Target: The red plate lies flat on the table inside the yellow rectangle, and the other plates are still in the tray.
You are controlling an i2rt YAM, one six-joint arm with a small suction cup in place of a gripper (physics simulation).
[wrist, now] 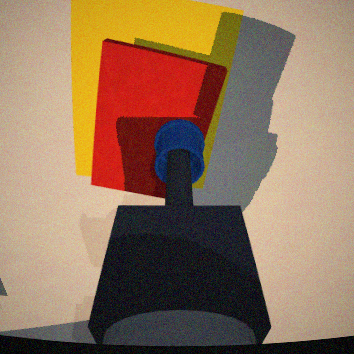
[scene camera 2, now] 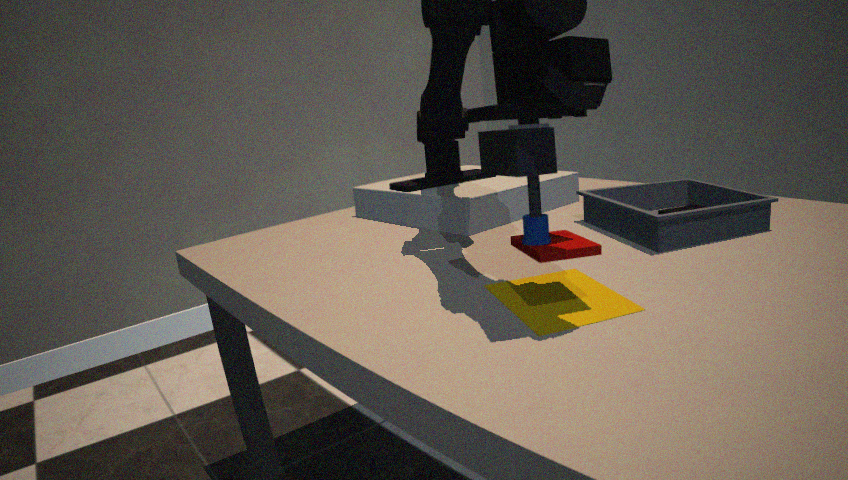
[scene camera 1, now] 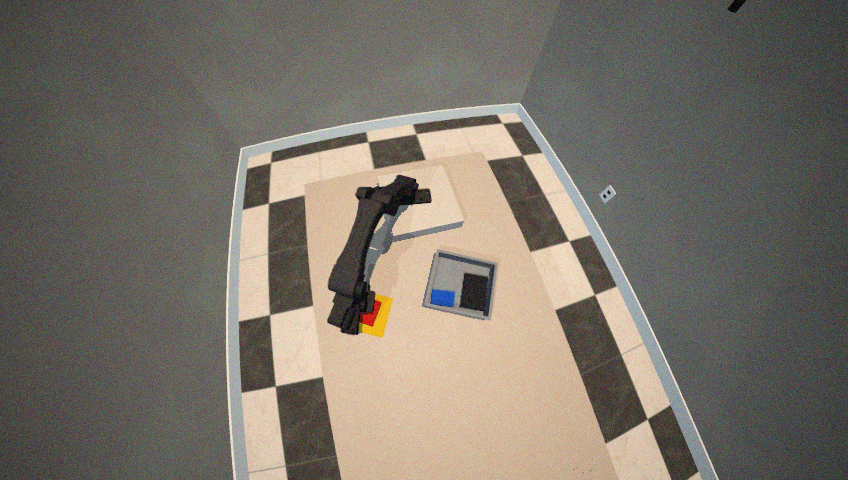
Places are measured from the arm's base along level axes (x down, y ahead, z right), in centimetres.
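Where they show: hand, its tool point: (wrist: 178, 133) (scene camera 2: 537, 252); arm's base, origin of its link: (scene camera 2: 444, 182) (scene camera 1: 407, 197).
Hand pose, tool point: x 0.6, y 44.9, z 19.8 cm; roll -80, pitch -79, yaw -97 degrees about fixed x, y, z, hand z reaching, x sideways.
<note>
Things, the pixels of their top centre, and the offset from my tool point. "spot": a spot on its surface instead. Level surfaces: height alone.
- red plate, centre of its top: (wrist: 149, 136) (scene camera 2: 553, 237) (scene camera 1: 368, 311) dx -1.3, dy +0.8, dz -1.6 cm
- yellow rectangle, a spot on its surface: (wrist: 87, 100) (scene camera 1: 384, 315) spot: dx +5.1, dy +2.0, dz -6.7 cm
- blue plate, centre of its top: (scene camera 1: 442, 297) dx +3.9, dy -2.0, dz -29.0 cm
- black plate, centre of its top: (scene camera 1: 474, 291) dx +3.8, dy -2.9, dz -41.6 cm
- grey tray, centre of its top: (scene camera 2: 676, 194) (scene camera 1: 462, 283) dx +0.2, dy -5.8, dz -36.7 cm
- table, height of its surface: dx +5.2 cm
My gripper's blue suction cup (scene camera 2: 536, 230) (wrist: 179, 150) is shut on the red plate (scene camera 1: 371, 314) (scene camera 2: 574, 243) (wrist: 150, 85), near one corner of its top. The plate hangs about level above the table, apart from it; its shadow falls on the yellow rectangle (scene camera 1: 383, 321) (scene camera 2: 606, 306) (wrist: 87, 100). In the wrist view the plate covers much of the rectangle. A blue plate (scene camera 1: 442, 297) and a black plate (scene camera 1: 474, 291) lie in the grey tray (scene camera 1: 457, 313) (scene camera 2: 714, 221). In scene camera 1 the arm hides the cup and part of the red plate.
The arm stands on a pale base block (scene camera 1: 440, 190) (scene camera 2: 392, 205) at one end of the table (scene camera 1: 452, 404) (scene camera 2: 714, 356). The tray's raised walls stand to the right of the rectangle. The table's long edge runs close on the rectangle's left side in scene camera 1.
</note>
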